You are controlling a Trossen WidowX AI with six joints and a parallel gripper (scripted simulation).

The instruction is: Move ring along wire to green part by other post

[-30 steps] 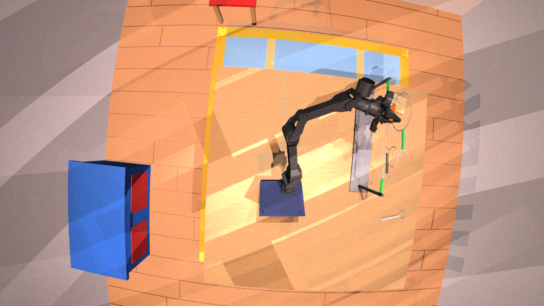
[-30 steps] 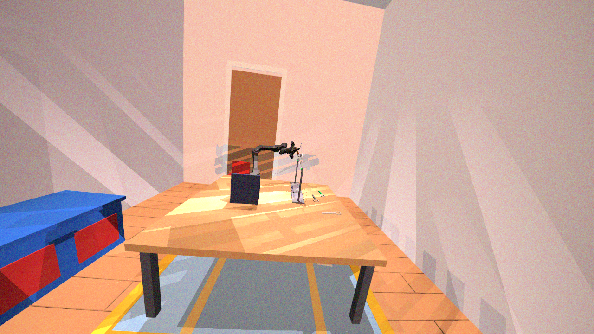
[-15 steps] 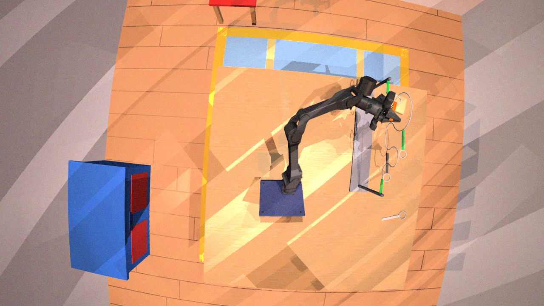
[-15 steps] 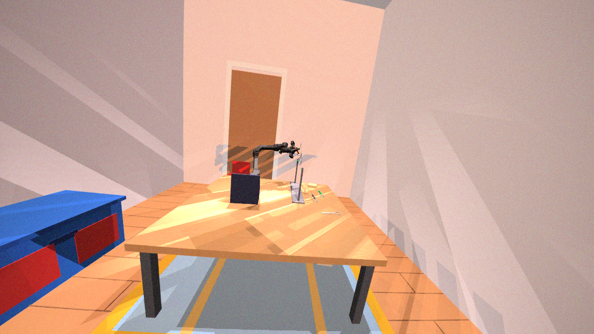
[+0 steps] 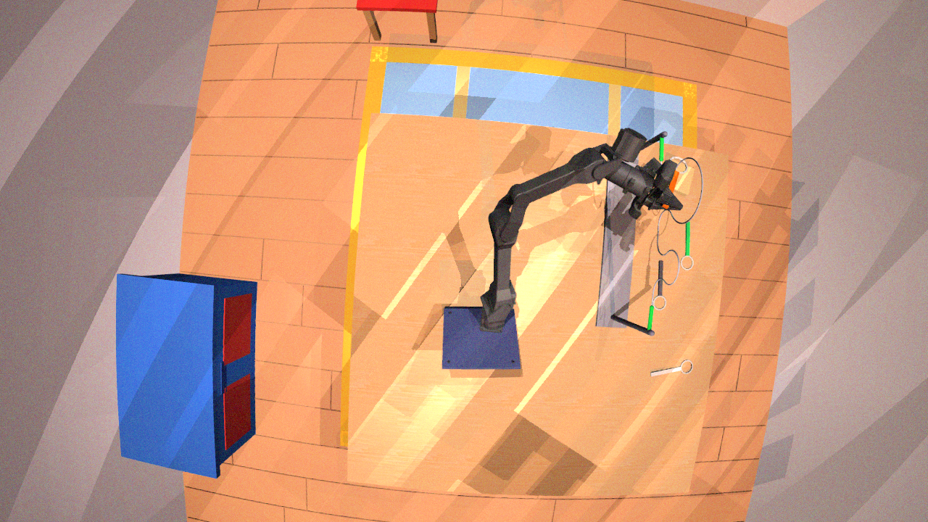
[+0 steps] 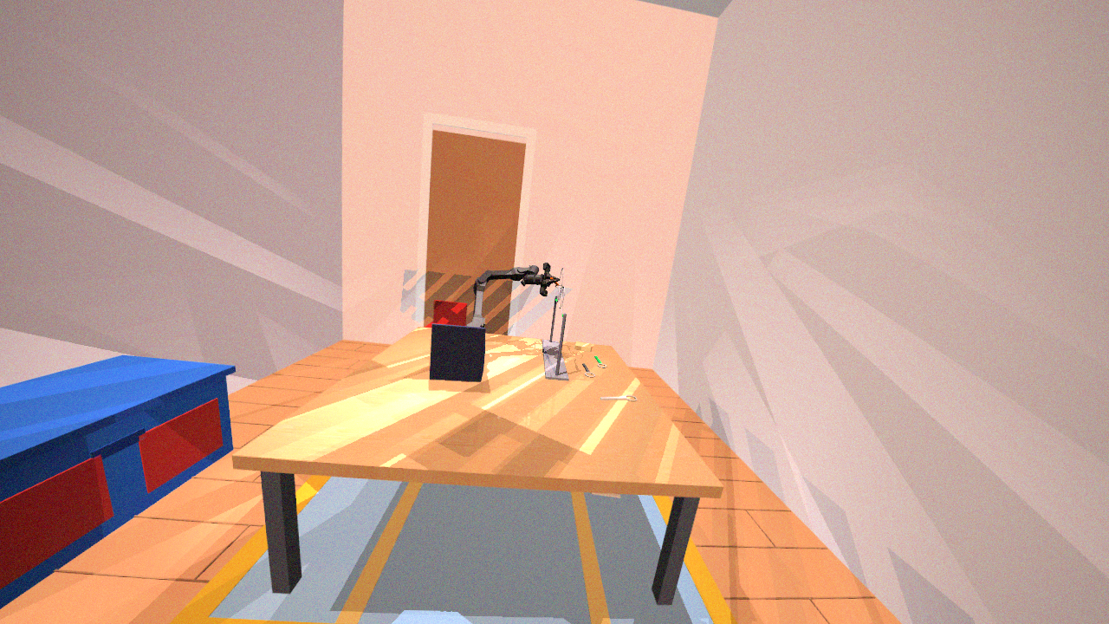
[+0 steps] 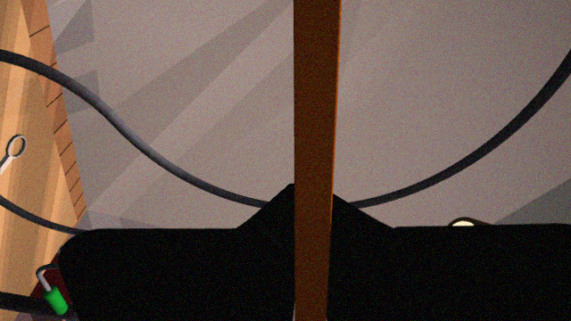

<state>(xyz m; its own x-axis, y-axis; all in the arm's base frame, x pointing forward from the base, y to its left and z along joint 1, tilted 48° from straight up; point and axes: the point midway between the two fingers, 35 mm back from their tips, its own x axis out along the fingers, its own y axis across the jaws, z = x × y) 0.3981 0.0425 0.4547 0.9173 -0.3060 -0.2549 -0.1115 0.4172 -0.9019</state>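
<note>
Right now the orange-handled ring is 80 mm to the left of my gripper tip and 40 mm below it. Also, from my gripper tip: tan block: 430 mm below, 220 mm ahead, 180 mm to the left; dark-handled ring: 440 mm below, 220 mm to the right, 190 mm ahead; green-handled ring: 440 mm below, 280 mm ahead, 70 mm to the right.
</note>
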